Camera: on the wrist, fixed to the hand. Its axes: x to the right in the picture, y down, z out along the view.
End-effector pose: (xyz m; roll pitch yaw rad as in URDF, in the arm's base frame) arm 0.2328 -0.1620 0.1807 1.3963 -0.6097 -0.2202
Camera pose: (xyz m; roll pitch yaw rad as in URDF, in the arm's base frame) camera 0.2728 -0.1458 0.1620 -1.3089 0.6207 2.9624
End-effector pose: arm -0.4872 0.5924 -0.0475 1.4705 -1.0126 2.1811
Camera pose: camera -0.5315 0.6083 -0.0498 -1.3534 1.0255 -0.8979
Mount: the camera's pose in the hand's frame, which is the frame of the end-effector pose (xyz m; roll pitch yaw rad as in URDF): 0.0184 -0.0309 -0.0304 0.0635 -0.0309 -3.1246
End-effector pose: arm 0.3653 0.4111 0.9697 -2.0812 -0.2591 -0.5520
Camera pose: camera 0.3653 0.3977 1.0148 2.1356 0.2592 2.5531
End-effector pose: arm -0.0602 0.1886 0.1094 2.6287 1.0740 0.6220
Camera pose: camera -0.0694 0.2335 0.0986 -2.5656 -1.0387 -2.5189
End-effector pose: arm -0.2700 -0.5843 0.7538 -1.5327 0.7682 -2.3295
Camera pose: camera -0.3162 -0.5872 0.7624 1.6265 -0.7859 0.7693
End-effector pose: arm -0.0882 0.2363 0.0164 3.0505 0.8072 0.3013
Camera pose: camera -0.0671 0.2780 0.0221 -2.9727 -0.7748 -2.8600
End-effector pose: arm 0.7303 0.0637 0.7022 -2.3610 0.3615 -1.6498
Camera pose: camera 0.7283 0.0312 0.7362 2.4373 -0.3513 1.4558
